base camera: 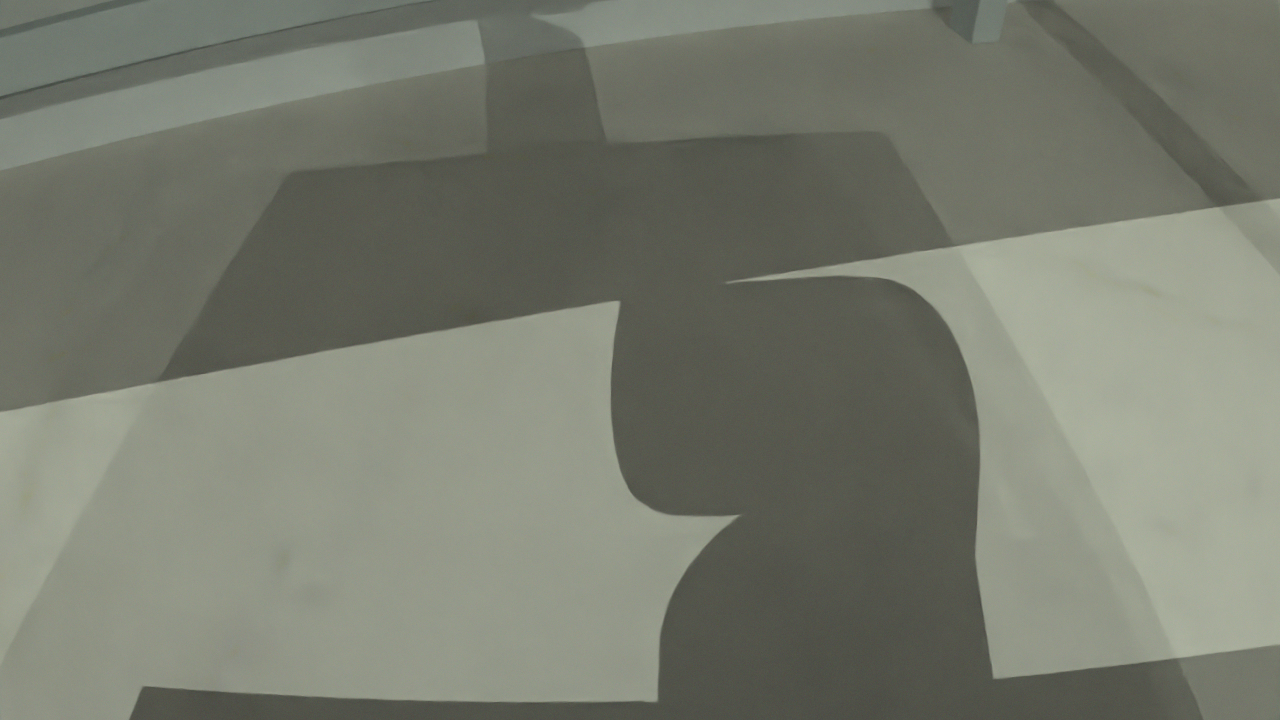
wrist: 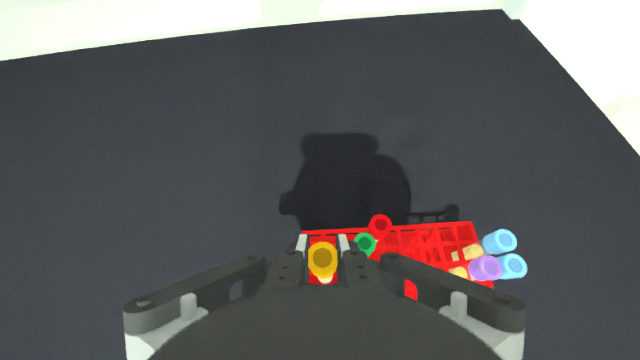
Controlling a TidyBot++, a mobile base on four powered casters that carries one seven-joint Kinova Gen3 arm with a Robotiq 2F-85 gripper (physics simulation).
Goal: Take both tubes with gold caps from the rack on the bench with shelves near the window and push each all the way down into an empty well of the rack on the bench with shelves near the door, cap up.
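Places are measured from the arm's base along level axes (x ahead, y left, z up), in metres.
Pixels of known places: gripper, fingertip midpoint: (wrist: 322, 248).
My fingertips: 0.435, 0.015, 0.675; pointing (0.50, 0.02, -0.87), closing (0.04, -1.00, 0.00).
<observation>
Ahead of a thing's pixels: the offset from my fingertips to its middle, as dx, dy, dz. "pt": to the spot under its first point. Level surfaces: height alone.
My gripper (wrist: 322, 248) is shut on a tube with a gold cap @(-0.010, -0.001, -0.029) (wrist: 322, 257) in the wrist view. The cap faces up toward the camera, and a little of the pale tube shows below it. The gripper is over the left end of a red rack @(pt +0.043, -0.173, -0.100) (wrist: 475, 231). The rack stands on a dark bench top @(dz -0.158) (wrist: 150, 150). How far the tube's lower end is from the wells is hidden behind the cap and fingers. A second tube with a clearly gold cap does not show. The gripper does not show in the base camera view.
A red-capped tube @(+0.032, -0.053, -0.094) (wrist: 380, 225) and a green-capped tube @(+0.011, -0.035, -0.094) (wrist: 365, 243) stand just right of the fingers. At the rack's right end are two blue-capped tubes @(+0.020, -0.162, -0.094) (wrist: 500, 241) @(-0.002, -0.163, -0.094) (wrist: 514, 266) and a purple-capped tube @(-0.003, -0.142, -0.094) (wrist: 485, 268). The base camera view shows pale floor @(dz -1.072) (base camera: 358, 501) with shadows.
</observation>
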